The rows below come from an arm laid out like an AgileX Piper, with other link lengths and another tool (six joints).
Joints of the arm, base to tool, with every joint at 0 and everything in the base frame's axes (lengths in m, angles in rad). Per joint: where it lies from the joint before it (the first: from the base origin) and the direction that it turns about. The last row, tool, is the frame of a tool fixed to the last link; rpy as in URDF.
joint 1: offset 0 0 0.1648 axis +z
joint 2: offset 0 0 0 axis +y
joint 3: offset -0.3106 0 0.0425 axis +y
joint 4: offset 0.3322 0 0.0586 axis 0.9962 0 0.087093
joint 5: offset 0 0 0 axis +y
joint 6: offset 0.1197 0 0.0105 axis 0.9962 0 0.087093
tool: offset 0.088 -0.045 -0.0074 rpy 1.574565 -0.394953 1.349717
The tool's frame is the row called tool.
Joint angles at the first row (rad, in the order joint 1, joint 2, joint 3, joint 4, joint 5, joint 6):
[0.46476, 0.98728, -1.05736, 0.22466, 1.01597, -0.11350]
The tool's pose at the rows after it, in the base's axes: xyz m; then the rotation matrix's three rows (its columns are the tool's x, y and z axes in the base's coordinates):
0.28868, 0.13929, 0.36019; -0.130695, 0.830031, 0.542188; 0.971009, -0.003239, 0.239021; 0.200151, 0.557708, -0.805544
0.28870, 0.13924, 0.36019; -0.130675, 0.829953, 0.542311; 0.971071, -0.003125, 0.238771; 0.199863, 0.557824, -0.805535
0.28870, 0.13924, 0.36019; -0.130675, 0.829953, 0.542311; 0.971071, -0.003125, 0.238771; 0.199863, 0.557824, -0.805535
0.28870, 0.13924, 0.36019; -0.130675, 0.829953, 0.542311; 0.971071, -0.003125, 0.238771; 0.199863, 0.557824, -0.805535
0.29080, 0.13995, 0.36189; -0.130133, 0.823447, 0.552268; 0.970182, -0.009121, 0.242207; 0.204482, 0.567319, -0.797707
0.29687, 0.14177, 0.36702; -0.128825, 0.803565, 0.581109; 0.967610, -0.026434, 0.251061; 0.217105, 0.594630, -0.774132
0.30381, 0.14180, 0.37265; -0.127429, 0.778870, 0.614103; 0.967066, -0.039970, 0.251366; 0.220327, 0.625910, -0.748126
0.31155, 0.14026, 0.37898; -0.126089, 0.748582, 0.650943; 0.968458, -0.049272, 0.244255; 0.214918, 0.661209, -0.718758
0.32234, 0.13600, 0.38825; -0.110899, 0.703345, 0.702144; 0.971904, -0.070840, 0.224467; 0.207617, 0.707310, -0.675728
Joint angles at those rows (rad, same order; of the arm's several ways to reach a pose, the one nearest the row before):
[0.46473, 0.98729, -1.05737, 0.22468, 1.01598, -0.11378]
[0.46476, 0.98727, -1.05735, 0.22435, 1.01598, -0.11375]
[0.46476, 0.98727, -1.05735, 0.22435, 1.01598, -0.11375]
[0.46476, 0.98727, -1.05735, 0.22435, 1.01598, -0.11375]
[0.46476, 0.98728, -1.05734, 0.22435, 1.00249, -0.11376]
[0.46475, 0.98727, -1.05735, 0.22346, 0.96330, -0.11376]
[0.46479, 0.98728, -1.05735, 0.21174, 0.92282, -0.11372]
[0.46477, 0.98727, -1.05734, 0.18985, 0.88042, -0.11374]
[0.46476, 0.98729, -1.05737, 0.14426, 0.82025, -0.09394]

